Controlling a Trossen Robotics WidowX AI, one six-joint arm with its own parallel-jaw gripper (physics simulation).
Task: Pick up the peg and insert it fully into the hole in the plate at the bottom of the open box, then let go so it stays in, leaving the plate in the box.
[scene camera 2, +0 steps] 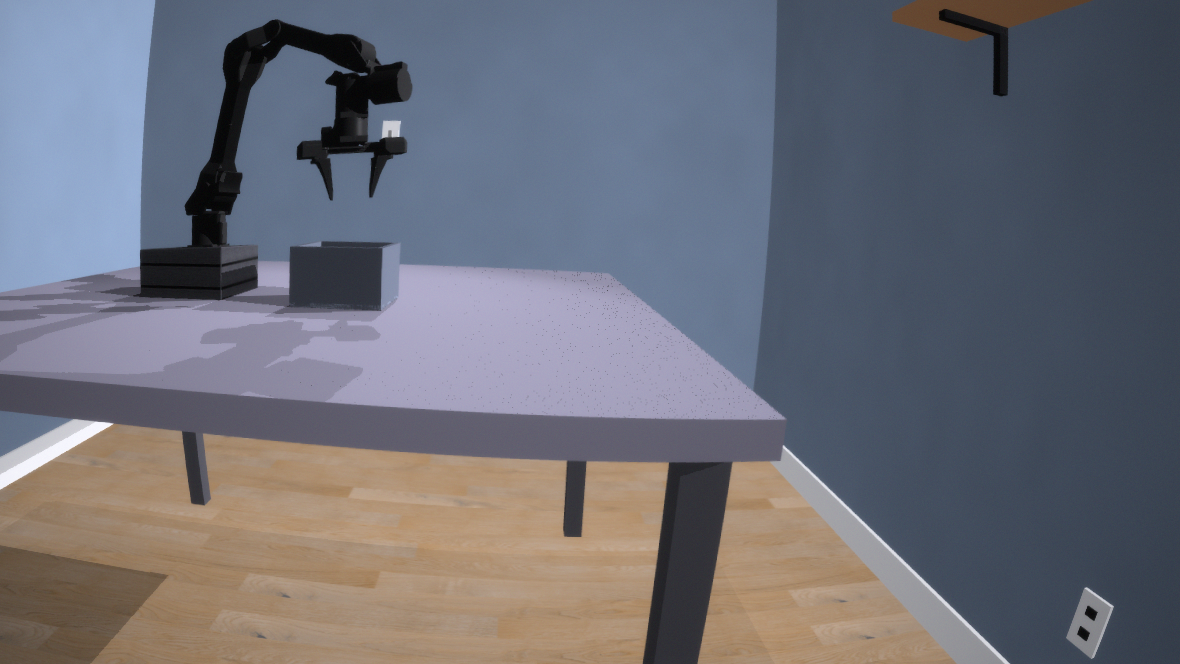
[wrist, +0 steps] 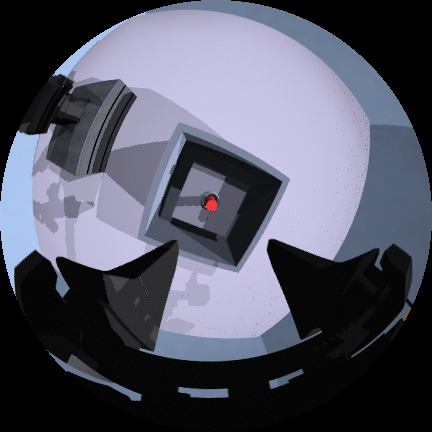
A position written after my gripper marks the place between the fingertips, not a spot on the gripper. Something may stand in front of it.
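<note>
There is my gripper [scene camera 2: 351,198], which the wrist view shows me too, with my gripper [wrist: 223,245] in it. I see a grey box [wrist: 187,143], and I see a plate [wrist: 202,180] as well. Scene camera 2 does not show the plate, which is hidden by the grey box.
</note>
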